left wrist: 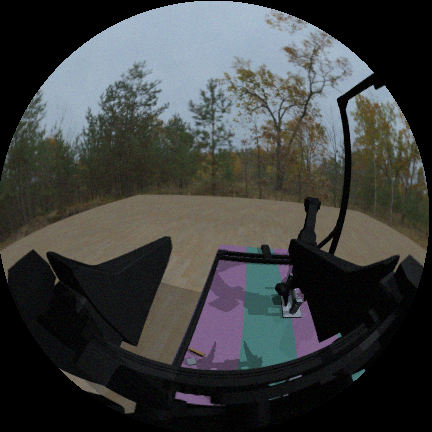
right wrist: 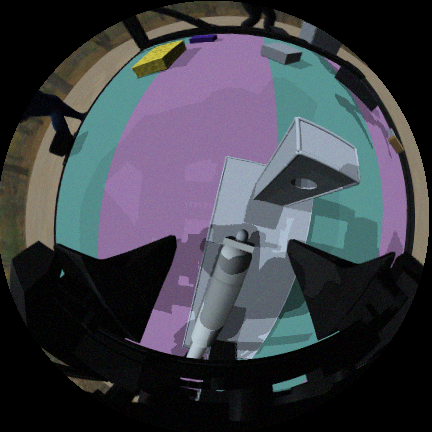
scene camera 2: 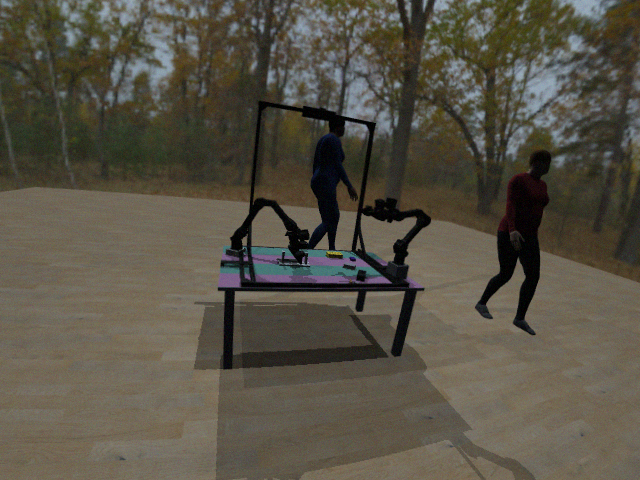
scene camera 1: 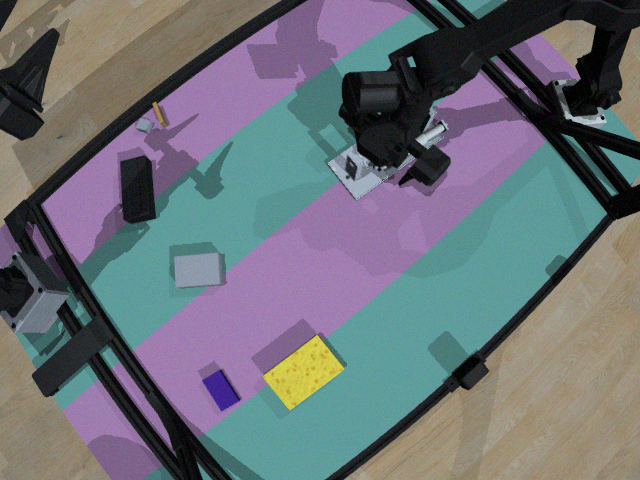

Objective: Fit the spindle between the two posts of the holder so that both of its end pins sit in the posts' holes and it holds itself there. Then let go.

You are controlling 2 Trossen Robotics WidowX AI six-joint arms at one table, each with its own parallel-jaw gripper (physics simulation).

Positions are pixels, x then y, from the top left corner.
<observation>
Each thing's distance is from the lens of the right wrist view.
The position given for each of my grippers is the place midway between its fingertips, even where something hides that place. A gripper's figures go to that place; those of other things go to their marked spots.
my right gripper [right wrist: 234,244]: 0.10 m
spindle [right wrist: 234,258]: 0.09 m
</observation>
